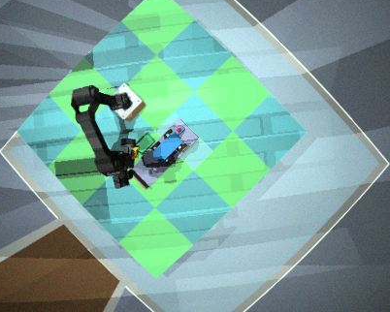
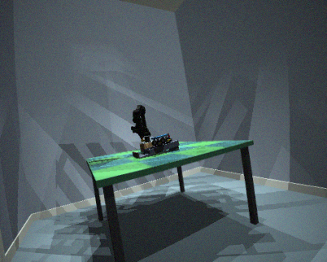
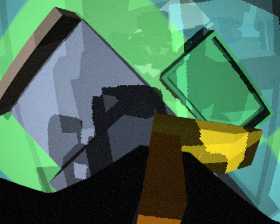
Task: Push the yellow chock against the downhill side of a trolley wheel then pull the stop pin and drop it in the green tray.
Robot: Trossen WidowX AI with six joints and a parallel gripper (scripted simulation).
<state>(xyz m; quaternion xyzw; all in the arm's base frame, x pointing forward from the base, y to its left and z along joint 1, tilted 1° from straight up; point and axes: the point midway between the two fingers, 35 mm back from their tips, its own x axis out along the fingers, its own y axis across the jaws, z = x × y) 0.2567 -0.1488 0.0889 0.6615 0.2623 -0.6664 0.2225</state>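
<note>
Right now my gripper tip is 2 cm to the right of the yellow chock, 1 cm past it and 1 cm above it. The rest, counted from my gripper tip: blue trolley (16 cm to the left, 8 cm ahead, 4 cm below); green tray (16 cm below, 6 cm to the left, 4 cm behind); ramp (15 cm to the left, 11 cm below, 8 cm ahead).
</note>
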